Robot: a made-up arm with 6 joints.
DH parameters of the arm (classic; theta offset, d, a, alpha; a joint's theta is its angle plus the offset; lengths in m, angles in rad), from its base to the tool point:
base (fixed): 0.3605 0 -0.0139 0
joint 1: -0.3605 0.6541 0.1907 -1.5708
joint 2: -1.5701 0 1.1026 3.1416
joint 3: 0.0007 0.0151 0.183 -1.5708
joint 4: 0 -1.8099 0.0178 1.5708
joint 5: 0 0.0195 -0.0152 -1.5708
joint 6: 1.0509 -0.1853 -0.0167 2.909
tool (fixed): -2.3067 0.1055 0 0
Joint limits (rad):
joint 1: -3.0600..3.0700
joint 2: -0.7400..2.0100
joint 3: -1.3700..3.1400
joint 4: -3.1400..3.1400
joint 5: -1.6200..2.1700
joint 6: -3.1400..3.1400
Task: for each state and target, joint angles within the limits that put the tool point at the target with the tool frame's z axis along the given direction. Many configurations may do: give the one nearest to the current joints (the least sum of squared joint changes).
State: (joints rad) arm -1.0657 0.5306 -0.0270 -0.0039 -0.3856 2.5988
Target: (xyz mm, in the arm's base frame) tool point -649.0 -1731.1 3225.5 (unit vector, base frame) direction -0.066 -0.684 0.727
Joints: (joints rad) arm -1.9108 0.1319 0.7866 -0.2495 0.2394 2.5861
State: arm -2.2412 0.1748 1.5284 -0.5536 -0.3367 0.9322
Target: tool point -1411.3 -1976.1 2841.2 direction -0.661 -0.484 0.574
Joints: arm -2.1575 0.4713 1.0020 -1.1650 0.0739 0.4580
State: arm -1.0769 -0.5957 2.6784 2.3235 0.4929 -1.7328
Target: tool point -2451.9 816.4 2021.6 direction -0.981 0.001 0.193
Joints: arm -0.3578 -0.7347 2.0433 1.6844 -0.1605 -2.1399
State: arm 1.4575 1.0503 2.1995 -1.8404 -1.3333 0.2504
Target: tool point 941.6 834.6 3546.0 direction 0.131 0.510 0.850
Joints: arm 0.6319 0.6436 1.9590 -1.3518 -0.5851 0.0607
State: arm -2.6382 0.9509 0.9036 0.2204 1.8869 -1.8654
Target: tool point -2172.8 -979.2 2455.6 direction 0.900 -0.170 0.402
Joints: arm -2.7868 0.9610 1.4730 0.8233 2.1700 -1.3809
